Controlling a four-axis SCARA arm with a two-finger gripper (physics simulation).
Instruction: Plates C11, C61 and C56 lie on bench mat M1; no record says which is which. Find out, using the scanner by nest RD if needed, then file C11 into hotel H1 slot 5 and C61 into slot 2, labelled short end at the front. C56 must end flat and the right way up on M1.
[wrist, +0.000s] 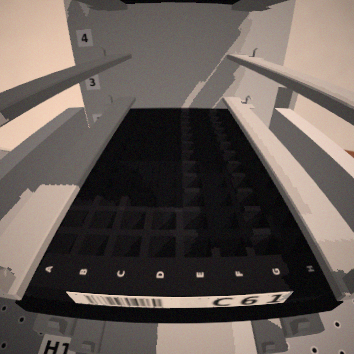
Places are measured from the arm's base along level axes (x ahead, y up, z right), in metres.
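Pixels of known places: gripper, between the fingertips: (178, 123).
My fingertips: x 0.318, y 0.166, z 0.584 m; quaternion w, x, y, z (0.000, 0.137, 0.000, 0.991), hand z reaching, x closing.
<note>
Behind a point stands the place of what it marks.
Plate C61 (150, 185) {x 0.314, y 0.162, z 0.535 m} is black and gridded, with its wells upward. Its labelled short end faces the camera; the label (180, 300) {x 0.294, y 0.160, z 0.502 m} reads C61 beside a barcode. My gripper (178, 123) {x 0.318, y 0.166, z 0.584 m} is shut on the plate, one pale finger along each long side, partly hidden by ledges. The plate lies between the side ledges of hotel H1 (160, 50) {x 0.340, y 0.199, z 0.621 m}, its far end near the back panel. A lower pair of ledges passes over both long edges. Whether the plate touches the supports beneath is hidden. Plates C11 and C56 do not show.
A higher left ledge (65, 85) {x 0.334, y 0.196, z 0.530 m} and a higher right ledge (290, 80) {x 0.276, y 0.198, z 0.549 m} stand above the plate. Number tags 4 (84, 38) {x 0.387, y 0.209, z 0.608 m} and 3 (92, 82) {x 0.386, y 0.181, z 0.608 m} are on the back panel; a lower tag is mostly hidden. An H1 tag (56, 347) {x 0.392, y 0.013, z 0.482 m} and perforated surface (325, 342) {x 0.176, y 0.013, z 0.545 m} show below.
</note>
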